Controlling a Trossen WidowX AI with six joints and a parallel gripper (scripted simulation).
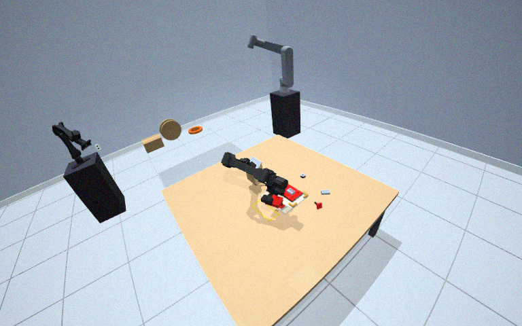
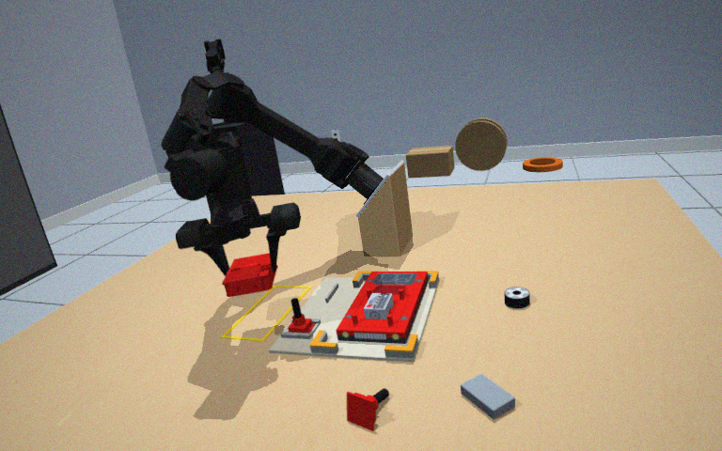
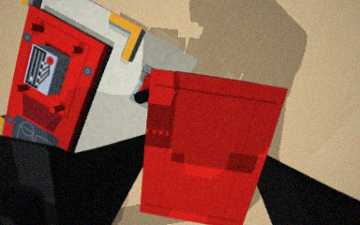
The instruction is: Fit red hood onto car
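Right now my gripper tip is 6 cm past the grey engine block, 19 cm to the right of it and 8 cm above it. Also, from my gripper tip: wheel: 15 cm behind, 39 cm to the left, 10 cm below; red hood: 1 cm above.
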